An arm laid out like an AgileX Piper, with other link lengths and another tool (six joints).
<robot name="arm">
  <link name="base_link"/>
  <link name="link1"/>
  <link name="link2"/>
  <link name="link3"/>
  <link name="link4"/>
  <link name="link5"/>
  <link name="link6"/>
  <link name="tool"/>
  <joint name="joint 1" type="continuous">
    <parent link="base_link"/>
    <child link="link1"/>
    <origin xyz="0 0 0.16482"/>
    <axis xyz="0 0 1"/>
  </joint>
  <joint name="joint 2" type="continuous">
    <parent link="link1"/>
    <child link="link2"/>
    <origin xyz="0 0 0"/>
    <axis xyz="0 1 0"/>
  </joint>
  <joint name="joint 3" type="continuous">
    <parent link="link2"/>
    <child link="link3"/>
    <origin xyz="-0.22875 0 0.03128"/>
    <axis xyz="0 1 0"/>
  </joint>
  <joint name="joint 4" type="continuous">
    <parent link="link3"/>
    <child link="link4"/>
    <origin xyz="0.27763 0 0.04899"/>
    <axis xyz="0.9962 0 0.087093"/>
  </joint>
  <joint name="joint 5" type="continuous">
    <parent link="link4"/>
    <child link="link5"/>
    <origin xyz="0 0 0"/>
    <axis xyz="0 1 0"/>
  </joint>
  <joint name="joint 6" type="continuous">
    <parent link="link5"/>
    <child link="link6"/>
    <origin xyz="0.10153 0 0.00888"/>
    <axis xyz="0.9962 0 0.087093"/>
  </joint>
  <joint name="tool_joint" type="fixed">
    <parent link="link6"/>
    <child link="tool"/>
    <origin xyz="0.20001 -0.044 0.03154" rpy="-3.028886 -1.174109 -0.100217"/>
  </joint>
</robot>
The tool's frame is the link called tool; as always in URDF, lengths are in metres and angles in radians. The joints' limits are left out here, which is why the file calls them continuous.
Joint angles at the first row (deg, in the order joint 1, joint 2, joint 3, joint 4, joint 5, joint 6):
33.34 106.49 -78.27 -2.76 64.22 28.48
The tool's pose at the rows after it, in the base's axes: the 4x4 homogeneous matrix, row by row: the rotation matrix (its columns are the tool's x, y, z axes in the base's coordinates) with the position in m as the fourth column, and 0 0 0 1 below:
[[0.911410, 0.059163, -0.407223, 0.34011], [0.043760, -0.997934, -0.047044, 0.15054], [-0.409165, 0.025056, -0.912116, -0.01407], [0, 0, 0, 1]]
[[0.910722, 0.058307, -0.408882, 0.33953], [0.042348, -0.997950, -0.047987, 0.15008], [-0.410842, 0.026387, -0.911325, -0.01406], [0, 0, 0, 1]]
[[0.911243, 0.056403, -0.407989, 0.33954], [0.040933, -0.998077, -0.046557, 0.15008], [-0.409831, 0.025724, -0.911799, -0.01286], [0, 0, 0, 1]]
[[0.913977, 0.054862, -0.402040, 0.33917], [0.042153, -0.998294, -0.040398, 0.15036], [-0.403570, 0.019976, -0.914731, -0.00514], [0, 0, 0, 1]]
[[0.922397, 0.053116, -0.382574, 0.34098], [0.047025, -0.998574, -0.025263, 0.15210], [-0.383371, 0.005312, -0.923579, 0.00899], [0, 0, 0, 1]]
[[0.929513, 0.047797, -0.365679, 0.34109], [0.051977, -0.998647, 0.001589, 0.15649], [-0.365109, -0.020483, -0.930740, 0.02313], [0, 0, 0, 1]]
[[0.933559, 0.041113, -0.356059, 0.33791], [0.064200, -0.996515, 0.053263, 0.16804], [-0.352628, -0.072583, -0.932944, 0.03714], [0, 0, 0, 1]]
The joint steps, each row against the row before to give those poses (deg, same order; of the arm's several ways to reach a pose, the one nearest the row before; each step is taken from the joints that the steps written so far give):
0.00 0.00 0.00 -0.52 0.33 0.27
0.00 0.00 0.00 -0.01 0.13 0.05
0.00 -0.15 -0.05 0.00 0.13 0.10
0.00 -1.24 0.00 0.11 0.73 0.00
0.00 -2.24 0.00 0.11 0.72 0.01
0.00 -2.33 0.00 0.75 0.62 0.05
0.00 -2.48 0.00 2.32 0.33 -0.23

